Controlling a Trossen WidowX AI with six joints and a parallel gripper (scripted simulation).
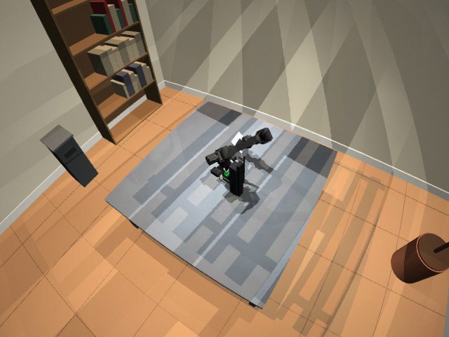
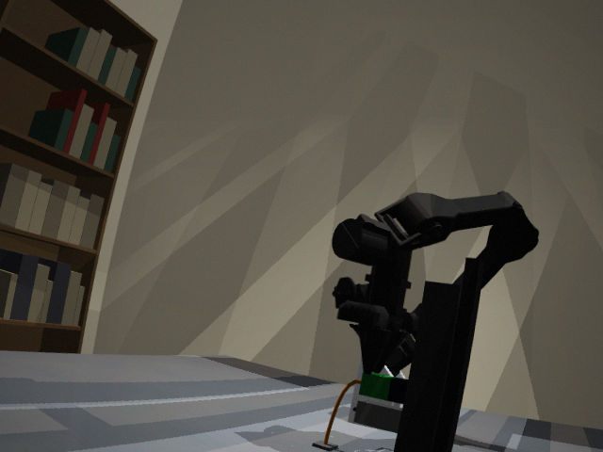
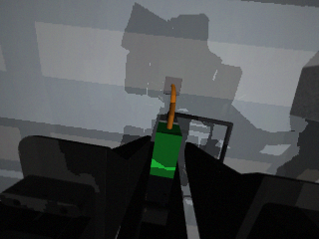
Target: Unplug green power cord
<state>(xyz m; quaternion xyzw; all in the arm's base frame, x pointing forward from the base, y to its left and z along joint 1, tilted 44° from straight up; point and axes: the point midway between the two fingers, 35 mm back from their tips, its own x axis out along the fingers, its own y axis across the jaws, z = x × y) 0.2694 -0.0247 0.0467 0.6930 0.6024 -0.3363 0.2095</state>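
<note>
Right now my gripper tip is 3 cm to the right of the green plug and 1 cm above it. From my gripper tip the other things lie so: black power strip 10 cm to the left, 2 cm ahead, 1 cm above; small anchor 13 cm below, 5 cm to the right, 1 cm behind.
</note>
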